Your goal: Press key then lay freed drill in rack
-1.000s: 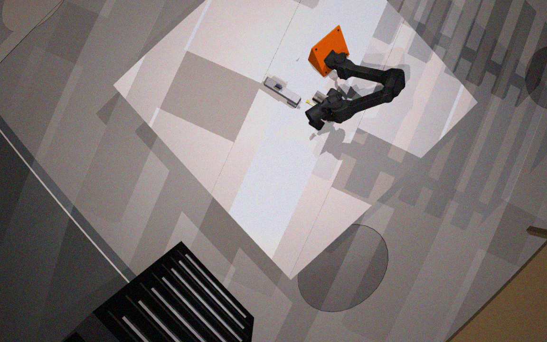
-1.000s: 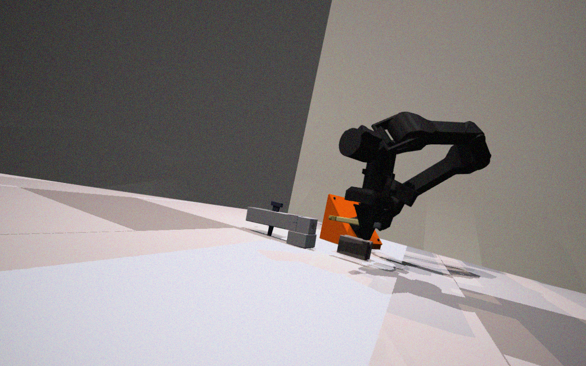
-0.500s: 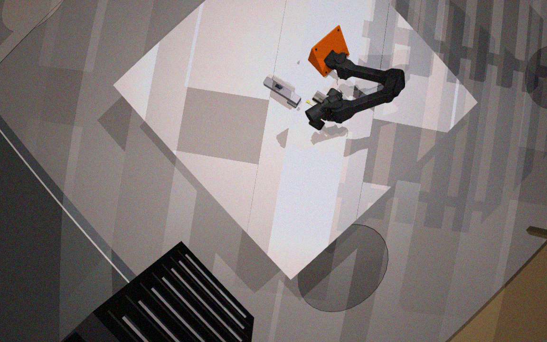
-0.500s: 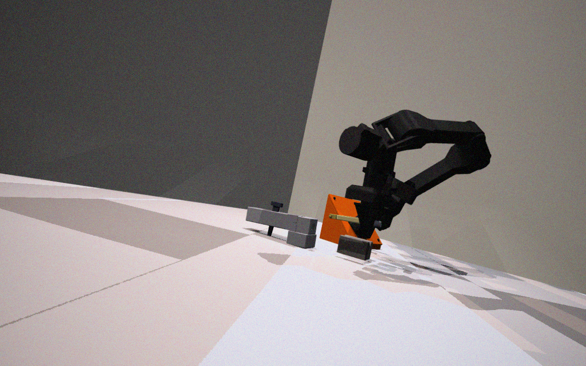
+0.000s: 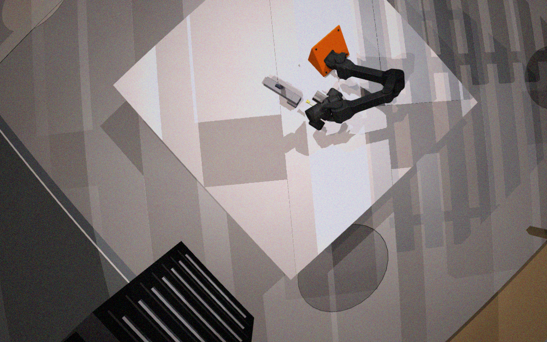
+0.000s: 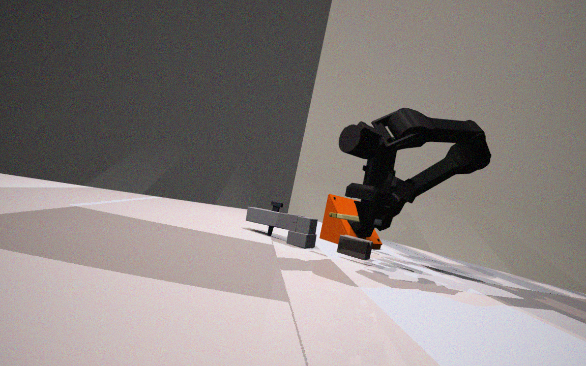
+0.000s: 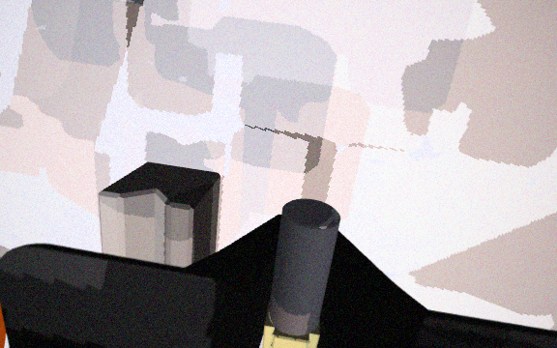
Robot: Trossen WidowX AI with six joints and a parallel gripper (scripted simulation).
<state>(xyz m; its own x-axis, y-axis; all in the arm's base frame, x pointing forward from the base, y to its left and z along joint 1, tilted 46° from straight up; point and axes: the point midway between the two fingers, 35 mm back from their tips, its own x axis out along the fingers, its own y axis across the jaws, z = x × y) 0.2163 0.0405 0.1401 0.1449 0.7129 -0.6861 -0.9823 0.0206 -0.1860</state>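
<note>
The drill is 4 cm to the right of my gripper tip, 3 cm above it and 1 cm ahead of it. The rest, counted from my gripper tip: dark key (23 cm to the right, 4 cm ahead); long grey holder (20 cm to the right, 4 cm ahead, 2 cm below); grey rack (6 cm behind, 5 cm to the right, 4 cm below).
</note>
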